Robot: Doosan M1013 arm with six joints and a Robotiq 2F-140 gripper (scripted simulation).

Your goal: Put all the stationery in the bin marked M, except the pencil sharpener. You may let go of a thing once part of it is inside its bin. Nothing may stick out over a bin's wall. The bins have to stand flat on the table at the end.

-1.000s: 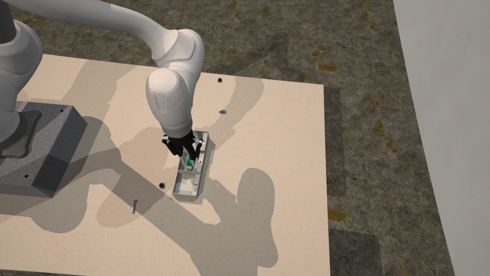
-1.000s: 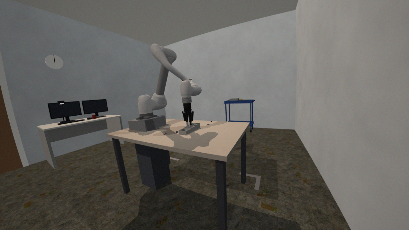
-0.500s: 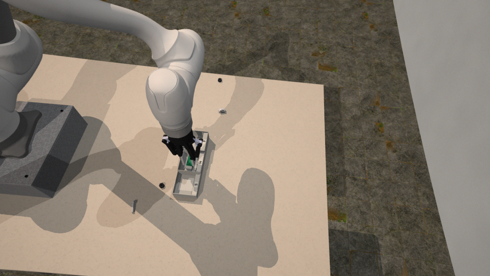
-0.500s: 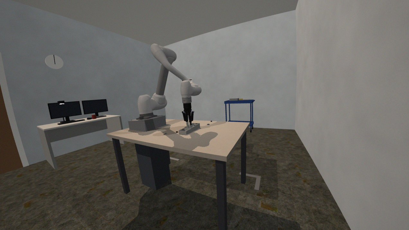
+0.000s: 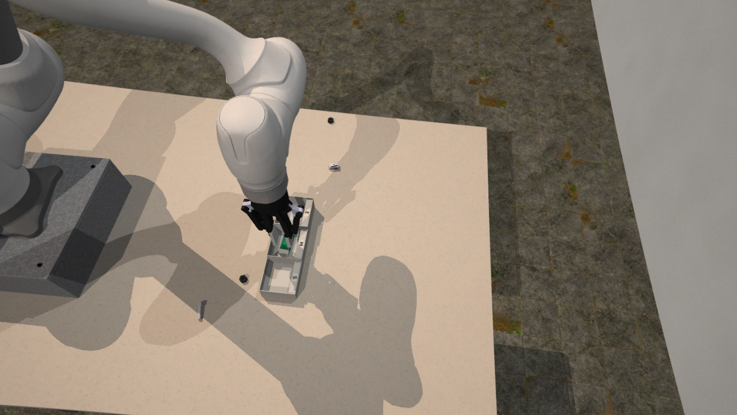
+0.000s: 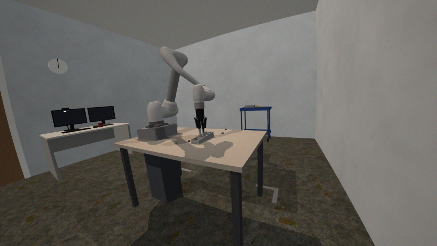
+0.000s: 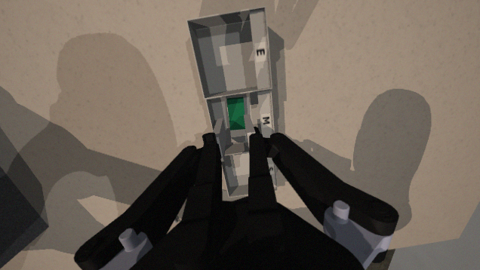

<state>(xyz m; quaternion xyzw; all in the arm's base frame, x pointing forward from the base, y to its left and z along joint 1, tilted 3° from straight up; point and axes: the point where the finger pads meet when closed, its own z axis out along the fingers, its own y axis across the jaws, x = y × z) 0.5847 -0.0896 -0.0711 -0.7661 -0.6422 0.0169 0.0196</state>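
Now: hand 60 mm above the green-and-white block and 10 mm to the left of it. From my hand the other things lie so: grey bolt 190 mm behind, 140 mm to the right, 60 mm below.
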